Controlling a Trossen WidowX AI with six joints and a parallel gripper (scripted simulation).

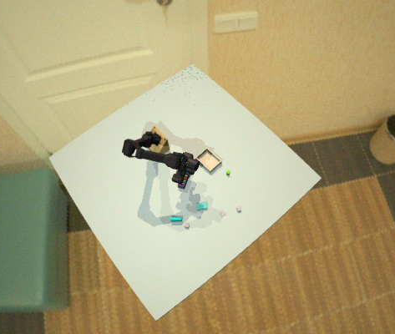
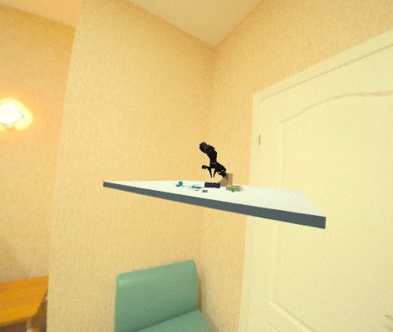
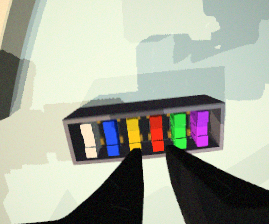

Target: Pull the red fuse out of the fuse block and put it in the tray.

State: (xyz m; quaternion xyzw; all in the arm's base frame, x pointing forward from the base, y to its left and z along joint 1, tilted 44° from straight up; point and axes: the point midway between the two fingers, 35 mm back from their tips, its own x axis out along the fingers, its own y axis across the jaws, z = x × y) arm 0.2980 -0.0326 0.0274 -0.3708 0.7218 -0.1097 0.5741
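Right now my gripper tip is 10 mm to the left of the red fuse and 50 mm above it. From my gripper tip the other things lie so: tray: 10 mm ahead, 190 mm to the left, 80 mm below; then green fuse: 10 mm ahead, 20 mm to the right, 50 mm below.
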